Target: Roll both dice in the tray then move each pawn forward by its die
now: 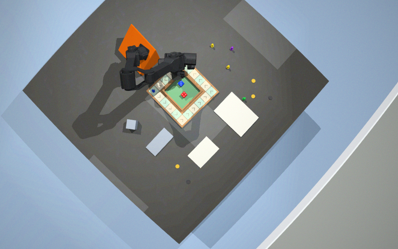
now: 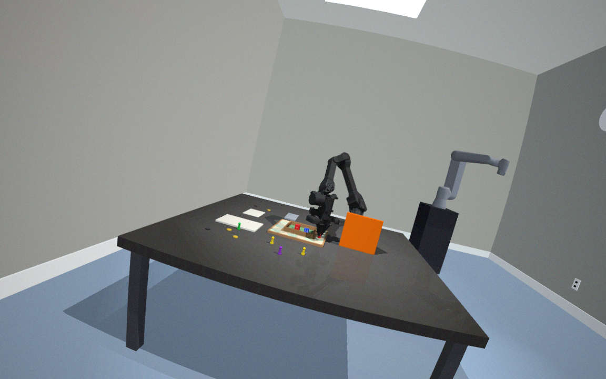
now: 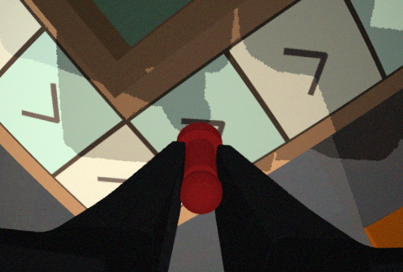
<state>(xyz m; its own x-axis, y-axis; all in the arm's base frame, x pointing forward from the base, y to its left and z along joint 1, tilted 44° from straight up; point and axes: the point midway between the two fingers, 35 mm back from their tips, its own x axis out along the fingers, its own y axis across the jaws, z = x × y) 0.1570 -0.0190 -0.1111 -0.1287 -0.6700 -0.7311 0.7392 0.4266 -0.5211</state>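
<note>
The blue pawn is 180 mm to the right of my gripper tip, 20 mm behind it and 10 mm below it. From my gripper tip the other things lie so: green tray: 100 mm ahead, 80 mm to the right, 30 mm below; red pawn: 10 mm above; grey block: 400 mm to the right, 10 mm below.
</note>
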